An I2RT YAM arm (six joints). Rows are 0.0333 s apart.
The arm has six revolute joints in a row. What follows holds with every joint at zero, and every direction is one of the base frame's.
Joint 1 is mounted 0.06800 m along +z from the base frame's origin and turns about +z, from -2.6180 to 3.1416 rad.
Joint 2 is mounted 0.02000 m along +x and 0.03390 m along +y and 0.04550 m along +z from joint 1 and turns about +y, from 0.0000 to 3.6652 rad.
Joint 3 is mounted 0.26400 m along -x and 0.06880 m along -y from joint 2 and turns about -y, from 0.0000 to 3.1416 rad.
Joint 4 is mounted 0.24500 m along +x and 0.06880 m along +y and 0.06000 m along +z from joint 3 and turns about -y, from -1.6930 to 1.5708 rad.
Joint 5 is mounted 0.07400 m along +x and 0.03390 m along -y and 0.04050 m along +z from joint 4 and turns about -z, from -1.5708 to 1.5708 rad.
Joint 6 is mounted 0.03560 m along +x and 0.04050 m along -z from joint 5 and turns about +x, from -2.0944 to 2.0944 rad.
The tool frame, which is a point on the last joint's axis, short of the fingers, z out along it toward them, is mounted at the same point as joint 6; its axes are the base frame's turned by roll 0.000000, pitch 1.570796 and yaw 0.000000 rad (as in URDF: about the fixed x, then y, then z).
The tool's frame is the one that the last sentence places.
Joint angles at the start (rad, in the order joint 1, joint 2, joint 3, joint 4, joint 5, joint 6): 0.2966, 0.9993, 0.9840, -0.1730, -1.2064, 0.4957
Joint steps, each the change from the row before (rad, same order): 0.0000, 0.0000, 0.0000, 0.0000, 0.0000, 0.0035; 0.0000, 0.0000, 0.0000, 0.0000, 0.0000, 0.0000; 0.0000, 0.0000, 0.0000, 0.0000, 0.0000, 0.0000; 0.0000, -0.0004, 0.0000, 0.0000, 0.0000, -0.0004; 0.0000, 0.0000, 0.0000, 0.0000, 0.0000, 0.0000; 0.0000, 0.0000, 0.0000, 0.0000, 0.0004, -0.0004; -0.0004, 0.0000, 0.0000, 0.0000, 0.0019, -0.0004; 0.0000, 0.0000, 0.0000, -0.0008, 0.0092, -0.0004; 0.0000, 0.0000, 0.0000, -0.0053, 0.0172, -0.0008; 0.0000, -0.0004, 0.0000, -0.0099, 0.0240, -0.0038; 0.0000, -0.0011, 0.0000, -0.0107, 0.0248, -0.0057; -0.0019, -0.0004, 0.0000, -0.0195, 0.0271, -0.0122; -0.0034, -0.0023, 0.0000, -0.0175, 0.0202, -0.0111; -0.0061, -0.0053, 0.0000, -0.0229, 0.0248, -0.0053; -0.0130, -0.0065, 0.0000, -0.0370, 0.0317, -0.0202; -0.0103, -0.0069, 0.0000, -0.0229, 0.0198, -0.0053
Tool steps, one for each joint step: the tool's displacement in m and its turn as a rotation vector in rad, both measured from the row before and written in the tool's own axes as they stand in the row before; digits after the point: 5 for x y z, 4 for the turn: 0.00000, 0.00000, 0.00000, 0.0000, 0.0000, 0.0035; 0.00000, 0.00000, 0.00000, 0.0000, 0.0000, 0.0000; 0.00000, 0.00000, 0.00000, 0.0000, 0.0000, 0.0000; 0.00000, 0.00012, -0.00004, -0.0001, -0.0001, -0.0008; 0.00000, 0.00000, 0.00000, 0.0000, 0.0000, 0.0000; -0.00001, -0.00001, 0.00000, 0.0004, -0.0002, -0.0004; -0.00005, -0.00010, -0.00007, 0.0020, -0.0012, -0.0004; -0.00010, -0.00032, 0.00000, 0.0082, -0.0041, 0.0003; 0.00012, -0.00076, -0.00001, 0.0161, -0.0065, 0.0041; 0.00037, -0.00104, -0.00006, 0.0229, -0.0081, 0.0049; 0.00044, -0.00090, -0.00014, 0.0238, -0.0081, 0.0030; 0.00099, -0.00174, -0.00041, 0.0294, -0.0063, 0.0051; 0.00089, -0.00104, -0.00091, 0.0238, -0.0050, 0.0028; 0.00115, -0.00085, -0.00179, 0.0307, -0.0073, 0.0109; 0.00184, -0.00209, -0.00315, 0.0452, -0.0081, 0.0079; 0.00107, -0.00082, -0.00273, 0.0293, -0.0072, 0.0099
